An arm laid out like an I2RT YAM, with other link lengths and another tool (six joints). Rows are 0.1 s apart.
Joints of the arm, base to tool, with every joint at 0 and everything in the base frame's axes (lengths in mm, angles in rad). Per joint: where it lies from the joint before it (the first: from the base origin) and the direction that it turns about. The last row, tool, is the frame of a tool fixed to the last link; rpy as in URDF.
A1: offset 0 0 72.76 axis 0 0 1
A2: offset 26.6 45.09 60.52 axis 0 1 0
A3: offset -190.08 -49.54 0 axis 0 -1 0
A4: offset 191.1 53.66 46.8 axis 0 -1 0
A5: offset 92.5 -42.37 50.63 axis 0 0 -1
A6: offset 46.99 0 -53.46 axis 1 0 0
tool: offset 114 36 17 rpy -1.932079 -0.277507 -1.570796
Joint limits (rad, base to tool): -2.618..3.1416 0..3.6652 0..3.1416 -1.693..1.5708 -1.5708..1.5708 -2.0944..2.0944
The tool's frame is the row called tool.
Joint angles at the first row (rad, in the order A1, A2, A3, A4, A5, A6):
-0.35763 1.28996 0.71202 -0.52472 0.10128 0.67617
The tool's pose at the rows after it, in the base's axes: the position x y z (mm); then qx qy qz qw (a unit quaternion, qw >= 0):
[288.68, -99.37, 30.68, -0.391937, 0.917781, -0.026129, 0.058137]
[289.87, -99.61, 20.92, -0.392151, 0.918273, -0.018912, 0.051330]
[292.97, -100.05, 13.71, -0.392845, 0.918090, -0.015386, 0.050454]
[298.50, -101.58, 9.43, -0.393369, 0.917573, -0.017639, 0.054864]
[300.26, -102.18, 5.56, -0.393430, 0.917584, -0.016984, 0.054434]
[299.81, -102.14, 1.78, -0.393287, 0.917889, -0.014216, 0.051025]
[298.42, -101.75, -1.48, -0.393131, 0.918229, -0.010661, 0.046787]
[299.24, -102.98, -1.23, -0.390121, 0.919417, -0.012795, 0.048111]
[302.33, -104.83, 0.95, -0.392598, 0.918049, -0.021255, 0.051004]
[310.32, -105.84, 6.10, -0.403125, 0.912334, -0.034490, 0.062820]
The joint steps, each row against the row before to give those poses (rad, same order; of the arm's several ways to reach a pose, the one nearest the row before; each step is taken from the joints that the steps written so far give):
-0.00002 0.04159 0.00003 0.02593 -0.00039 -0.00002
0.00003 0.05034 0.00035 0.03015 -0.00113 0.00003
-0.00003 0.04349 -0.00036 0.03774 -0.00421 -0.00003
0.00004 0.03778 0.00035 0.04697 -0.00303 0.00004
-0.00003 0.02405 0.00001 0.02252 -0.00040 -0.00003
0.00001 0.01676 0.00000 0.00798 0.00077 0.00001
0.00001 0.01145 0.00001 0.00038 0.00077 0.00001
-0.00037 0.00229 0.00001 0.00648 0.00344 0.00535
-0.00004 0.00000 -0.00003 0.01681 0.00570 -0.00805
0.00003 -0.00002 0.00000 0.03812 -0.00647 -0.02248

